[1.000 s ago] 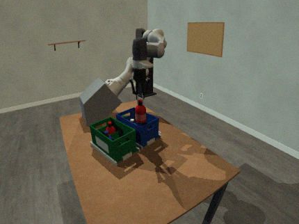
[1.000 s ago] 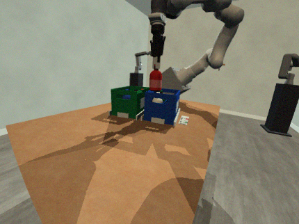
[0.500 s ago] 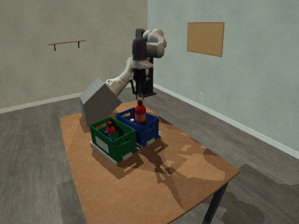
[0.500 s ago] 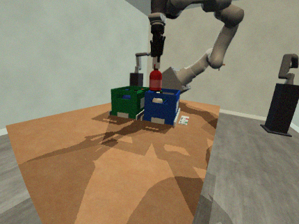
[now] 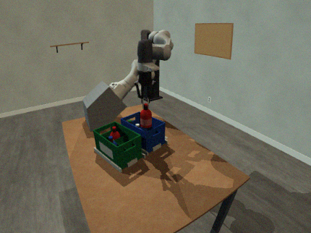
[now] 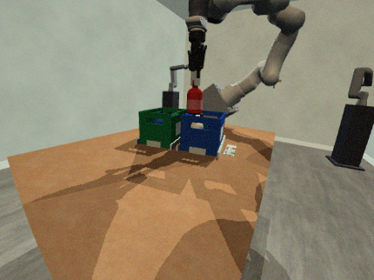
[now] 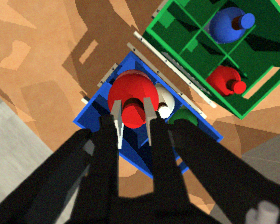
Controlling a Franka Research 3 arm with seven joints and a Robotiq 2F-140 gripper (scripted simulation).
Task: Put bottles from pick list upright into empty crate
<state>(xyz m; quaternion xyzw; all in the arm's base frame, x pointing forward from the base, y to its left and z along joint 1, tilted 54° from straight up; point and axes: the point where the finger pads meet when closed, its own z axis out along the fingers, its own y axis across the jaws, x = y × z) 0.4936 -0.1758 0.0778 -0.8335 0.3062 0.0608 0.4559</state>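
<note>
Now: the white bottle 260 mm below my hand, 90 mm behind it and 10 mm to the right of it. Also, from my hand: green crate (260 mm below, 200 mm to the right, 60 mm behind); green bottle (260 mm below, 170 mm behind, 30 mm to the right); blue crate (260 mm below, 90 mm behind, 30 mm to the left).
</note>
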